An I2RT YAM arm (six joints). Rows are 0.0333 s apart.
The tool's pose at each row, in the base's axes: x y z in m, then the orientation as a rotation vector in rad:
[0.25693 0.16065 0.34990 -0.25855 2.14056 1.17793]
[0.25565 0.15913 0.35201 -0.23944 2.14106 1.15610]
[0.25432 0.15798 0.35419 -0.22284 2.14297 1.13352]
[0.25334 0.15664 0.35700 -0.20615 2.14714 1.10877]
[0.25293 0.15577 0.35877 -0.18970 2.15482 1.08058]
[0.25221 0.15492 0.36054 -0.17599 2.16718 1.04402]
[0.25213 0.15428 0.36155 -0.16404 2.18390 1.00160]
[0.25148 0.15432 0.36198 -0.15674 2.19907 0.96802]
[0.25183 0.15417 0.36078 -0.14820 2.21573 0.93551]
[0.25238 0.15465 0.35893 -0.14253 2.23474 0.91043]
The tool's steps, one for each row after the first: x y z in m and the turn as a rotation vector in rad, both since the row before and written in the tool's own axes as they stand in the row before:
[-0.00060 0.00115 -0.00259 0.01981 -0.01253 0.00223]
[-0.00058 0.00139 -0.00236 0.02010 -0.01035 0.00107]
[-0.00130 0.00149 -0.00260 0.02227 -0.00881 0.00116]
[-0.00099 0.00080 -0.00156 0.02554 -0.00632 0.00096]
[-0.00077 0.00090 -0.00173 0.03171 -0.00289 -0.00244]
[-0.00071 0.00024 -0.00093 0.03635 0.00068 -0.00425]
[0.00020 0.00054 -0.00052 0.02866 0.00340 -0.00392]
[0.00051 -0.00095 0.00065 0.02861 0.00492 -0.00207]
[0.00089 -0.00092 0.00152 0.02323 0.00984 -0.00020]

